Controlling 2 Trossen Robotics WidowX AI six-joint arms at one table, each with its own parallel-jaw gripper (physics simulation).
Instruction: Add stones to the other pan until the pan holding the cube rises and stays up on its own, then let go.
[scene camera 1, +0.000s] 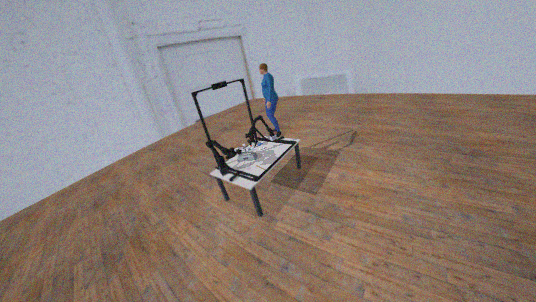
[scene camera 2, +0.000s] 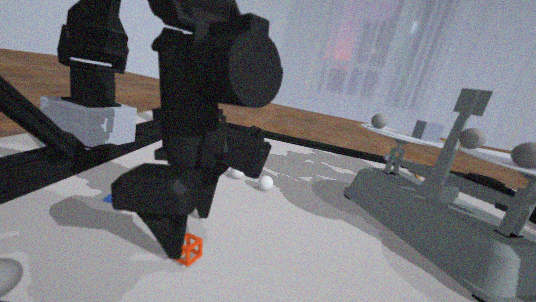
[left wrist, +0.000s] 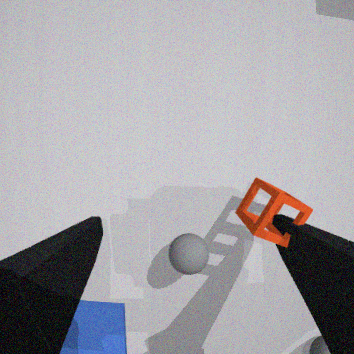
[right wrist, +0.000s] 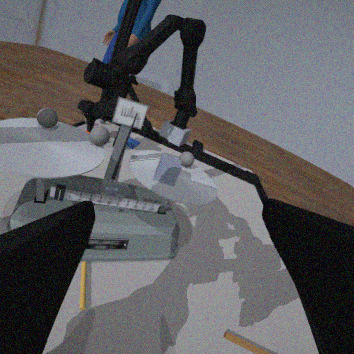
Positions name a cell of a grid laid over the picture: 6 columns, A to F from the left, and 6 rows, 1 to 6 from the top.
Observation:
My left gripper (scene camera 2: C5) is open and touches an orange wire cube (left wrist: E4). My right gripper (right wrist: D4) is open, holding nothing. Also in view: a pan (right wrist: B3). The table carries a blue flat pad (left wrist: B6). Also in view: a grey balance scale (right wrist: C4).
My left gripper also shows in the left wrist view (left wrist: D4) and in the right wrist view (right wrist: B3). The left wrist view misses the grey balance scale: it is out of frame.

